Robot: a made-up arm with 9 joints. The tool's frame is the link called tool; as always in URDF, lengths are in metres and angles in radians. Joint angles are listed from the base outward.
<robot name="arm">
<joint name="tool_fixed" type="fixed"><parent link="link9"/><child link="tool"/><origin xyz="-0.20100 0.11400 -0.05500" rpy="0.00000 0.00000 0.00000"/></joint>
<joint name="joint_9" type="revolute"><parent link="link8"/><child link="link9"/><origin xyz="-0.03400 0.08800 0.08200" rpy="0.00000 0.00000 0.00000"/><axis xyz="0 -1 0"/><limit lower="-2.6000" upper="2.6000"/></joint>
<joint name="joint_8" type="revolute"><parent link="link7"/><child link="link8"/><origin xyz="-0.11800 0.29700 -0.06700" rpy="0.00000 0.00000 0.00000"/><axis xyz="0 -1 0"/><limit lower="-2.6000" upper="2.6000"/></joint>
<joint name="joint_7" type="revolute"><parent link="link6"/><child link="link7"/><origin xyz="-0.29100 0.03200 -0.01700" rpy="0.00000 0.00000 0.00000"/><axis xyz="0 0 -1"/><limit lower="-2.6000" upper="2.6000"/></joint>
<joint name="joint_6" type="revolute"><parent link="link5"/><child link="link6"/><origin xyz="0.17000 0.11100 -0.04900" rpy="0.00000 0.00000 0.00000"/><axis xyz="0 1 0"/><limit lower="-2.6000" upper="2.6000"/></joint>
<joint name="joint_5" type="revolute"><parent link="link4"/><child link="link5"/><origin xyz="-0.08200 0.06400 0.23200" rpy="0.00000 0.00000 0.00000"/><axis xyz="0 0 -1"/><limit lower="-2.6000" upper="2.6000"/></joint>
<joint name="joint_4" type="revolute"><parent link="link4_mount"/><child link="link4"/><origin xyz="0.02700 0.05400 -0.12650" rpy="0.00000 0.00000 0.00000"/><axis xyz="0 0 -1"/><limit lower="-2.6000" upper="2.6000"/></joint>
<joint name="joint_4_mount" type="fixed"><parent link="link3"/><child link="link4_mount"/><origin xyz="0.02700 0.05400 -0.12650" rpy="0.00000 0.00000 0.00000"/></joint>
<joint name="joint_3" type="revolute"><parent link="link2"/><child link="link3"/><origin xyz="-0.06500 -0.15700 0.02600" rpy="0.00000 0.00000 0.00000"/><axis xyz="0 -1 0"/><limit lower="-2.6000" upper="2.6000"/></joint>
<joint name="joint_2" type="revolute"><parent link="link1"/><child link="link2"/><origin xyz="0.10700 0.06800 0.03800" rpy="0.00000 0.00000 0.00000"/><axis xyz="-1 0 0"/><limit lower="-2.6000" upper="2.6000"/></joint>
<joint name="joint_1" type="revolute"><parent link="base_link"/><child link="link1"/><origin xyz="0.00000 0.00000 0.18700" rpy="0.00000 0.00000 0.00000"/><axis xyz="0 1 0"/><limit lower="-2.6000" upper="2.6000"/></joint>
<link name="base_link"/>
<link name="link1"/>
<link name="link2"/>
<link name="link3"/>
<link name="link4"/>
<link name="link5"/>
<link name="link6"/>
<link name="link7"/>
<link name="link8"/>
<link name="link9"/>
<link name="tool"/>
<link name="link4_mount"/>
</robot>
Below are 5 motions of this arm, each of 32 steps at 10 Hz.
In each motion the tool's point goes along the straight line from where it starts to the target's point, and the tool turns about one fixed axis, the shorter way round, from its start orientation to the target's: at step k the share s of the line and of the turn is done. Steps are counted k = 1, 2, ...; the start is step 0. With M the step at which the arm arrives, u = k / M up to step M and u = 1 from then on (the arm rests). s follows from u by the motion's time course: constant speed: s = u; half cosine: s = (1 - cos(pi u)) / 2; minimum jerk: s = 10 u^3 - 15 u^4 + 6 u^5.
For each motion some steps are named. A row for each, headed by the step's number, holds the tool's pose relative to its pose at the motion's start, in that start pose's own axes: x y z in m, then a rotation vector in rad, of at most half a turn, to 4 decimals.
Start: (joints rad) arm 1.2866 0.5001 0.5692 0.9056 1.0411 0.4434 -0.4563 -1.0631 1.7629
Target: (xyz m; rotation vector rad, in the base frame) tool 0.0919 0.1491 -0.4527 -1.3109 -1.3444 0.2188
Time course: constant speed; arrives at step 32
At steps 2, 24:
2: 0.0050 -0.0225 -0.0275 -0.0006 -0.1061 0.0232
24: 0.0599 -0.2702 -0.3296 -0.0075 -1.2737 0.2782

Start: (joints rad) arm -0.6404 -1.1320 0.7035 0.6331 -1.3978 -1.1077 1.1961 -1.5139 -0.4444
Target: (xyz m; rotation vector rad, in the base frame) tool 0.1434 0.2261 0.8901 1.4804 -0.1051 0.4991
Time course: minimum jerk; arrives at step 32
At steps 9, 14, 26, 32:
9: 0.0678 -0.0420 0.0566 0.0008 -0.0649 -0.1248
14: 0.1872 -0.1158 0.1561 0.0021 -0.1791 -0.3444
26: 0.4636 -0.2868 0.3866 0.0052 -0.4436 -0.8531
32: 0.4874 -0.3016 0.4065 0.0054 -0.4663 -0.8969

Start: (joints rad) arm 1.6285 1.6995 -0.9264 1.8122 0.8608 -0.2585 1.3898 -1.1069 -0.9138
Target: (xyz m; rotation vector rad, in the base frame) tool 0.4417 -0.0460 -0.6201 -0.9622 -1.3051 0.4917
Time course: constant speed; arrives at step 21
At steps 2, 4, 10, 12, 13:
2: -0.0196 -0.0340 -0.0544 -0.0285 -0.0808 0.1145
4: -0.0392 -0.0680 -0.1089 -0.0570 -0.1615 0.2290
10: -0.0981 -0.1701 -0.2722 -0.1425 -0.4038 0.5724
12: -0.1177 -0.2041 -0.3266 -0.1710 -0.4846 0.6869
13: -0.1275 -0.2211 -0.3538 -0.1852 -0.5249 0.7442

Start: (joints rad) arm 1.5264 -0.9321 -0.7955 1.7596 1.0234 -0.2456 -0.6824 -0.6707 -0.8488
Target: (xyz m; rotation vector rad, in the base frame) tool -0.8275 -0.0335 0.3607 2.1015 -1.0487 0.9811
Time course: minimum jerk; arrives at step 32
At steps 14, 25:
14: 0.2583 -0.0832 0.2691 0.2807 -0.3261 -0.3352
25: 0.6233 -0.2007 0.6493 0.6774 -0.7869 -0.8088

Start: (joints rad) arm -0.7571 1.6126 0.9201 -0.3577 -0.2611 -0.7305 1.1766 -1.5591 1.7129
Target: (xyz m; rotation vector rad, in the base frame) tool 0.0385 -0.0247 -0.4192 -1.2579 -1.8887 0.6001
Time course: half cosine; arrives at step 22
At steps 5, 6, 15, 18, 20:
5: 0.0061 0.0111 0.0567 -0.0260 0.0015 0.0308
6: 0.0087 0.0157 0.0801 -0.0367 0.0021 0.0435
15: 0.0388 0.0703 0.3576 -0.1639 0.0094 0.1944
18: 0.0463 0.0840 0.4273 -0.1958 0.0112 0.2323
20: 0.0493 0.0894 0.4548 -0.2084 0.0120 0.2472

